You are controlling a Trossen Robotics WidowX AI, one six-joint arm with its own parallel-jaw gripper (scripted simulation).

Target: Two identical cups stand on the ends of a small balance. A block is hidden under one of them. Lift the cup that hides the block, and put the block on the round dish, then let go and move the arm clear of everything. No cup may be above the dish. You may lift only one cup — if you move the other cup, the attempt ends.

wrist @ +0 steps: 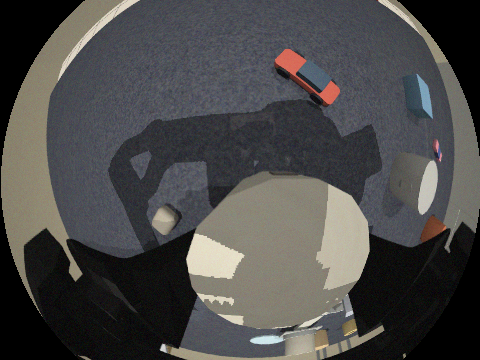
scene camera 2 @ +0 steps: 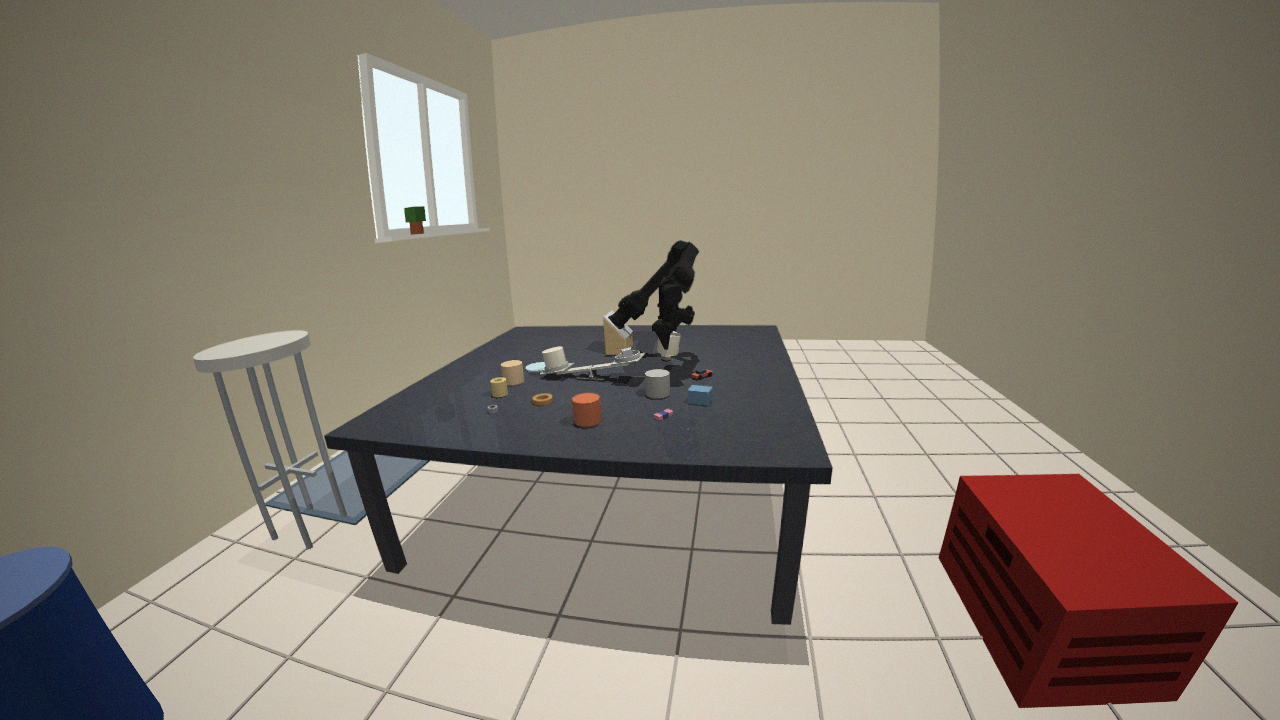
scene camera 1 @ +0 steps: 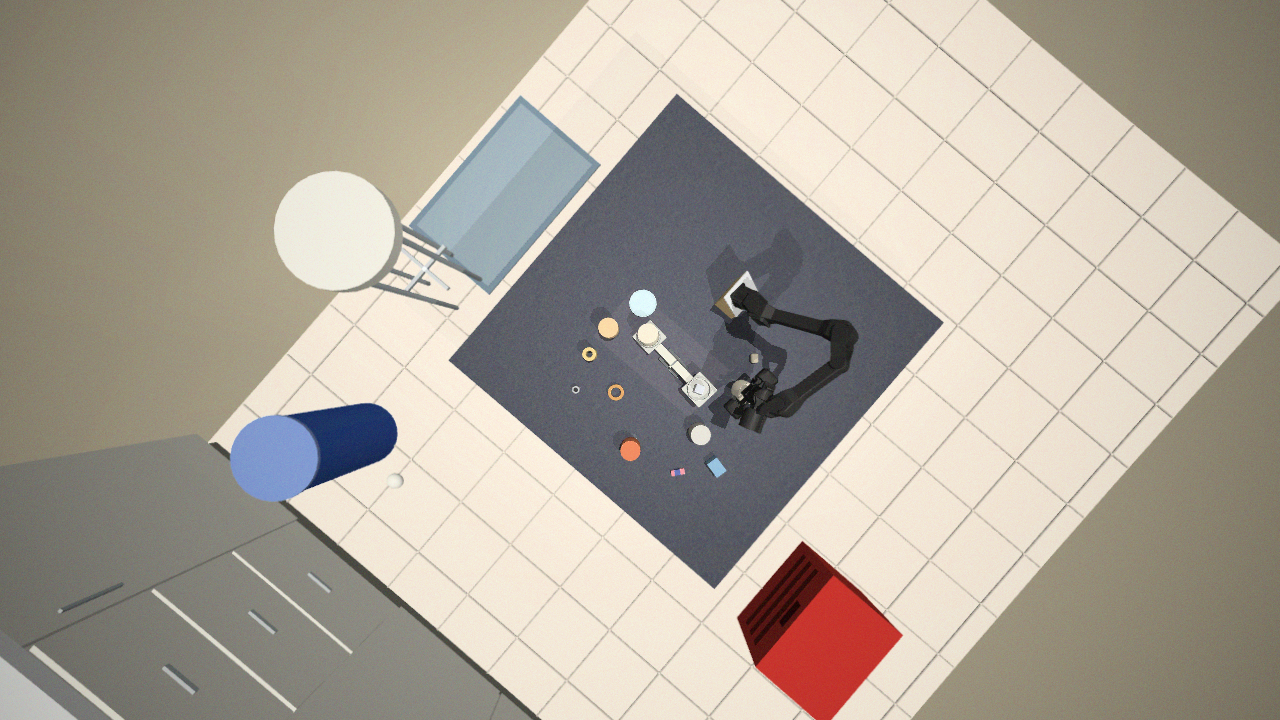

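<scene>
Wrist view: gripper [wrist: 274,230], carrying cream cup [wrist: 282,248]; blue block [wrist: 418,100]; grey cylinder [wrist: 413,180]. Scene camera 2: gripper [scene camera 2: 668,346]; orange cylinder [scene camera 2: 587,410]; balance [scene camera 2: 619,360]. Scene camera 1: balance [scene camera 1: 689,388]; gripper [scene camera 1: 743,391].
</scene>
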